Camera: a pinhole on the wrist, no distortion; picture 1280 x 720 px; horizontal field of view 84.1 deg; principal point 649.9 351.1 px. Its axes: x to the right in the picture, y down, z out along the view. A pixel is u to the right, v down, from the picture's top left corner.
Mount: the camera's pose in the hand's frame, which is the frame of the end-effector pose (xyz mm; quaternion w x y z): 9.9 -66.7 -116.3 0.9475 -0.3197 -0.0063 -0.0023
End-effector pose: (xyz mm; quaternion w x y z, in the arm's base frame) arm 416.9 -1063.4 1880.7 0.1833 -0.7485 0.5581 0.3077
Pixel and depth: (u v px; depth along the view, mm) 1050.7 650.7 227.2
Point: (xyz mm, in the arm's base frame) 300.9 -1202.8 1794.0
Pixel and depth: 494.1 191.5 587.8
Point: 108.4 -763.7 1658.1
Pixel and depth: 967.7 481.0 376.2
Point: 208.2 -1168.1 1672.5
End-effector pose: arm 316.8 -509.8 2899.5 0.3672 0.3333 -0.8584 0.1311
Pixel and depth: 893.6 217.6 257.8
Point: 169.5 -573.4 2885.9
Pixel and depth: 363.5 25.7 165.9
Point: 331.8 -530.0 2814.0
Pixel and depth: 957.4 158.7 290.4
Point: 129.5 -615.1 2881.0
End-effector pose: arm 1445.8 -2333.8 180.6 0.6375 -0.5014 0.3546 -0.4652
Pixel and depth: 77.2 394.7 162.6
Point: 1421.3 -2213.0 141.5
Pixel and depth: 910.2 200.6 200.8
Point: 1540.9 -2387.7 178.6
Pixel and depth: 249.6 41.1 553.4
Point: 1794.3 -1890.4 216.7
